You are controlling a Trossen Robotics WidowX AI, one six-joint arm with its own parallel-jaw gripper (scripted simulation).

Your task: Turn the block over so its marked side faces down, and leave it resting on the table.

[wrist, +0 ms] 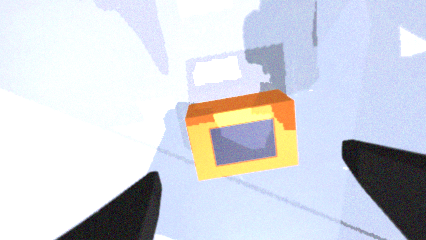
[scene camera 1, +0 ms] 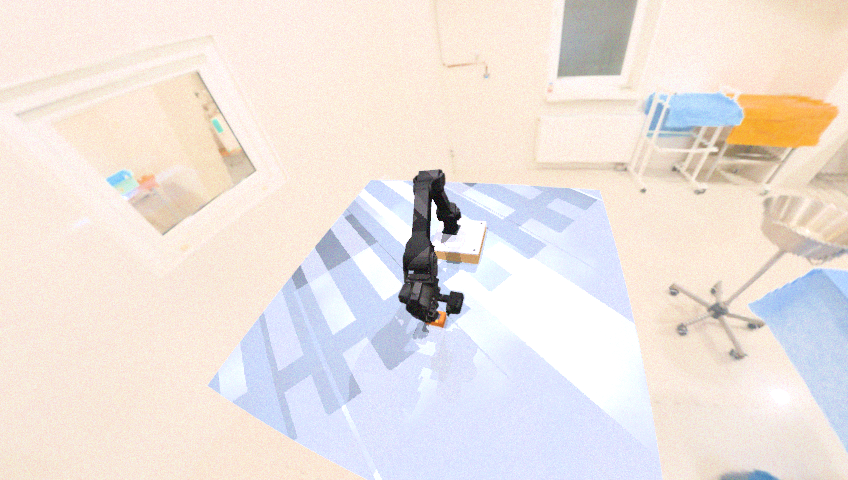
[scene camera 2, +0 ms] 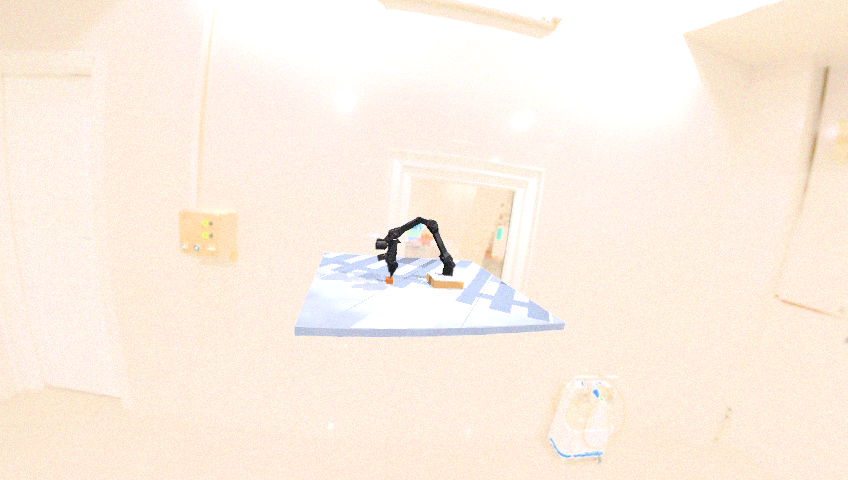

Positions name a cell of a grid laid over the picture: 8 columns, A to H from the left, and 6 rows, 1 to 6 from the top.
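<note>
Gripper open, holding nothing: mine (scene camera 1: E4). Gripper also in the wrist view (wrist: E5).
</note>
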